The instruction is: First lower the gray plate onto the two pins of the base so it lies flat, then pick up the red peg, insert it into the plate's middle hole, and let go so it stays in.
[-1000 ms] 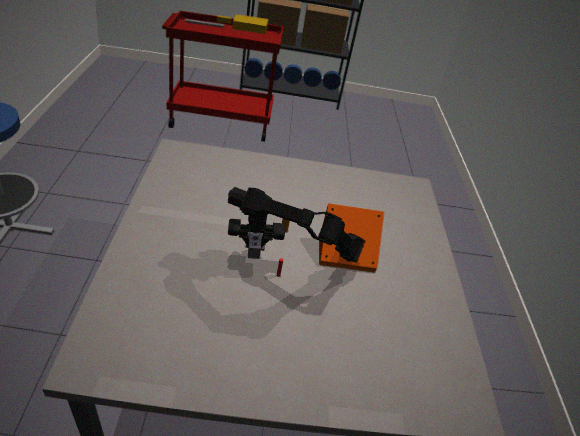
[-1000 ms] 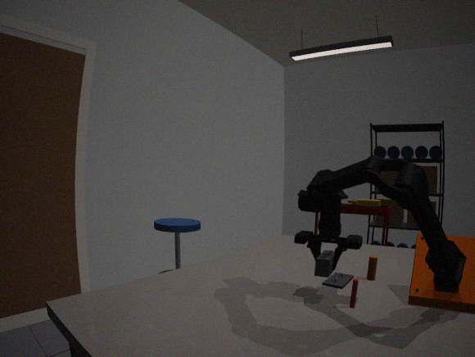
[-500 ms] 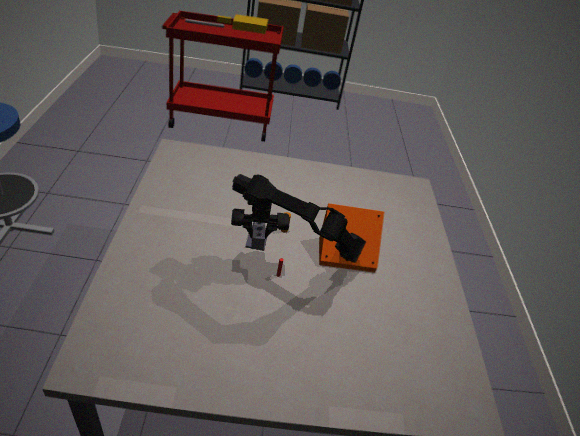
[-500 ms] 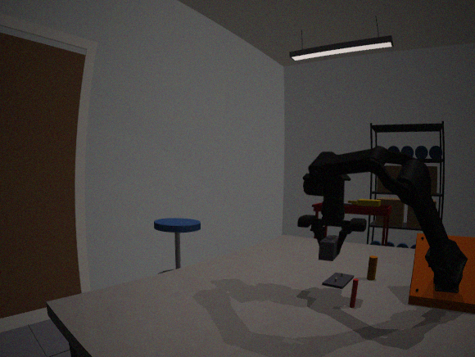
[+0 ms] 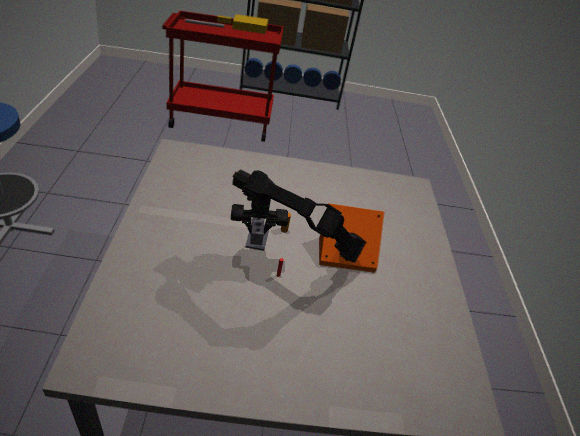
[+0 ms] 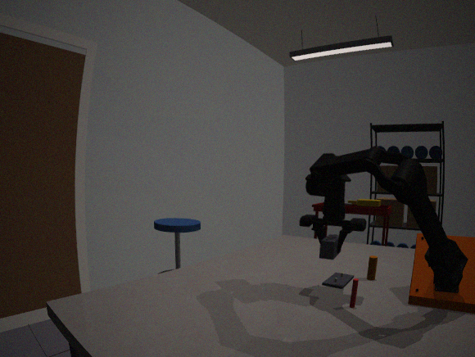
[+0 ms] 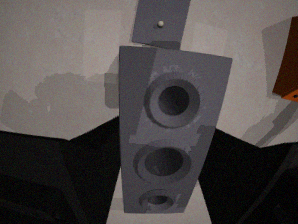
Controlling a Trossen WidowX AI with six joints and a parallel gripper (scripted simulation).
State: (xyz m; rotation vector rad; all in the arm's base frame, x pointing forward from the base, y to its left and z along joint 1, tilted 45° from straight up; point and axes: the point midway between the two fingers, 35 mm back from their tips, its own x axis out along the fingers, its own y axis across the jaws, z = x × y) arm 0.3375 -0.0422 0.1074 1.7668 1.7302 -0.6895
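Now: the gray base 10 mm behind my gripper tip, 120 mm to the right of it and 120 mm below it. Also, from my gripper tip: red peg: 90 mm behind, 60 mm to the left, 90 mm below; then orange cylinder: 110 mm behind, 180 mm to the right, 90 mm below; then gray plate: 30 mm above.
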